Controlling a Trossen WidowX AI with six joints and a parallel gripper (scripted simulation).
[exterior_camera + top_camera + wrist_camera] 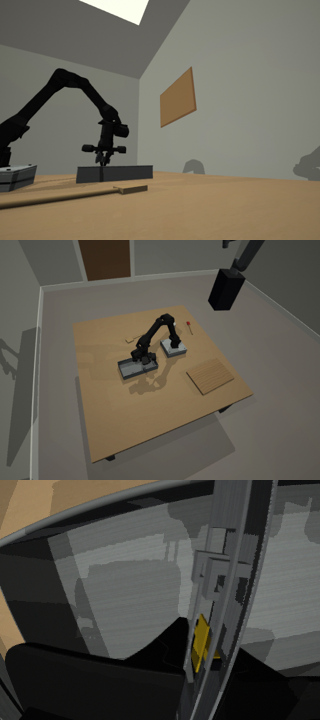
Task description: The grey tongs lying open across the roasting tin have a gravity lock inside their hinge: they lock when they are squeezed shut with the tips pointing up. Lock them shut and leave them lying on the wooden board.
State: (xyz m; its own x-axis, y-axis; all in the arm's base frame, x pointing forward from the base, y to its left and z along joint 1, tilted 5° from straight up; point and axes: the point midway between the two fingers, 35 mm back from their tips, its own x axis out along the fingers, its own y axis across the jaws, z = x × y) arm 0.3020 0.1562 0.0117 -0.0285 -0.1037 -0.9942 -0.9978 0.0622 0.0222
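Now: the roasting tin 50 mm ahead of my gripper tip and 20 mm below it. From my gripper tip the other things lie so: small white cylinder (370 mm behind, 490 mm to the right, 30 mm below); wooden board (560 mm behind, 170 mm to the left, 40 mm below); red-tipped brush (560 mm behind, 470 mm to the right, 40 mm below).
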